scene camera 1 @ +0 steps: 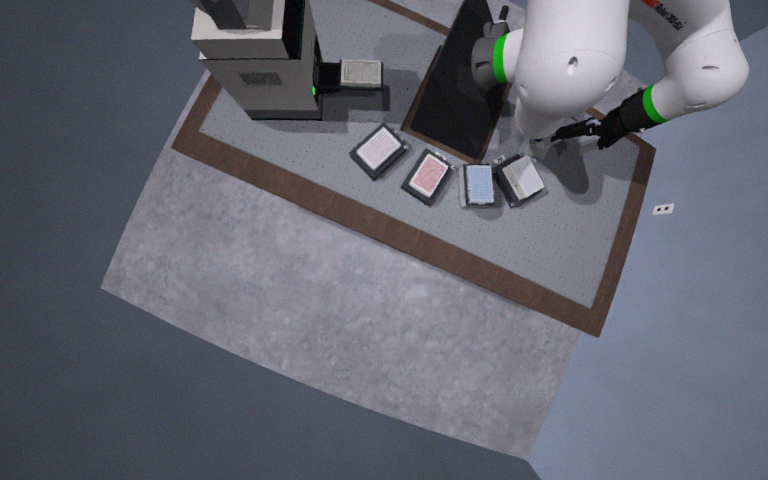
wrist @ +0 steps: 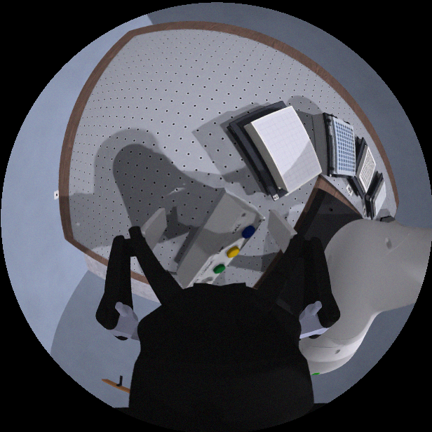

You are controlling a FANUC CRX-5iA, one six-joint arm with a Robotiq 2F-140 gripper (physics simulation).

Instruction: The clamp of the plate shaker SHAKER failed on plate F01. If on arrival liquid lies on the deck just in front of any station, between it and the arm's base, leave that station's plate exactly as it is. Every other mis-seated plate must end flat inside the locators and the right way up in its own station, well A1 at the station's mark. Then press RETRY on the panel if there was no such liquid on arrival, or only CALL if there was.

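Where they show: gripper, fingertip midpoint: (scene camera 1: 562,148); arm's base, origin of the base link: (scene camera 1: 482,65).
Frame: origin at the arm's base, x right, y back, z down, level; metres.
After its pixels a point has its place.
Note:
My gripper (scene camera 1: 557,137) @[x -0.360, y -0.137, z 0.037 m] (wrist: 217,217) is open and empty. In the wrist view its fingers stand on either side of the panel (wrist: 212,225), whose blue CALL button (wrist: 248,231), yellow button (wrist: 233,252) and green button (wrist: 219,269) show. A white plate (scene camera 1: 528,174) @[x -0.276, y -0.258, z 0.067 m] (wrist: 286,145) with a blank gridded face up sits unevenly on the rightmost black station (scene camera 1: 506,189) @[x -0.253, y -0.301, z 0.143 m] (wrist: 250,156). A blue-welled plate (scene camera 1: 479,183) @[x -0.120, y -0.344, z 0.081 m] (wrist: 344,146), a red-welled plate (scene camera 1: 430,174) @[x 0.043, y -0.359, z 0.110 m] and a pale pink plate (scene camera 1: 379,148) @[x 0.232, y -0.334, z 0.100 m] lie on the other stations. Well A1 is too small to tell. I cannot make out liquid clearly.
A tall beige instrument (scene camera 1: 277,84) @[x 0.545, y -0.306, z -0.035 m] stands at the left with a pale plate (scene camera 1: 361,73) @[x 0.357, y -0.141, z 0.040 m] on its extended tray. A dark panel (scene camera 1: 458,96) @[x 0.054, y -0.165, z -0.034 m] (wrist: 335,207) rises behind the stations. The white arm (scene camera 1: 572,50) @[x 0.024, y -0.384, z -0.431 m] (wrist: 380,270) hangs over the deck. A brown border (scene camera 1: 339,208) @[x 0.305, y -0.558, z 0.162 m] (wrist: 65,165) edges the perforated deck.

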